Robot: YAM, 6 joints.
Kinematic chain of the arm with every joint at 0, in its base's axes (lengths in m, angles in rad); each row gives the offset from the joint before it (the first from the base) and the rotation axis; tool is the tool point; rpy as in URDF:
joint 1: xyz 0 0 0.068 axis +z
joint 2: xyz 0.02 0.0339 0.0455 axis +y
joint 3: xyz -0.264 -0.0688 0 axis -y
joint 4: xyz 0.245 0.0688 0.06 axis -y
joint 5: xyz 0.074 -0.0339 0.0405 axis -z
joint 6: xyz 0.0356 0 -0.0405 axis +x
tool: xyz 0 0 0 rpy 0 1.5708 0
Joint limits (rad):
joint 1: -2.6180..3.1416
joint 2: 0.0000..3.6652
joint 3: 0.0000..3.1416
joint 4: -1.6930..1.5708
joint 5: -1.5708..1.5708
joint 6: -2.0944..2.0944
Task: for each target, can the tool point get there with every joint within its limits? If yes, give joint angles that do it. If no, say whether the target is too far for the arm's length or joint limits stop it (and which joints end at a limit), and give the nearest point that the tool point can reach.
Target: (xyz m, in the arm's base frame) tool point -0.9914 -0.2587 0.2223
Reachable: no: too far | nearest point -0.5830 -0.1521 0.1783 | short by 0.424 m
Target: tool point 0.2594 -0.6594 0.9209
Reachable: no: too far | nearest point 0.1560 -0.3965 0.5897 | short by 0.435 m
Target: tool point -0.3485 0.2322 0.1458
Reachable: yes | joints 2.5769 2.1350 1.5541 -0.8062 0.2749 -1.4844
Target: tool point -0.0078 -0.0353 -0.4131
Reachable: no: joint limits stop it (at a limit: joint 2) | nearest point -0.0166 -0.0753 -0.3371 | short by 0.086 m
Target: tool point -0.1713 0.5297 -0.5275
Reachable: no: too far | nearest point -0.1342 0.4148 -0.3281 | short by 0.233 m
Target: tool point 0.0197 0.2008 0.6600
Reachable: yes | joints -1.7380 1.3014 2.8501 1.1504 0.4032 -1.0526
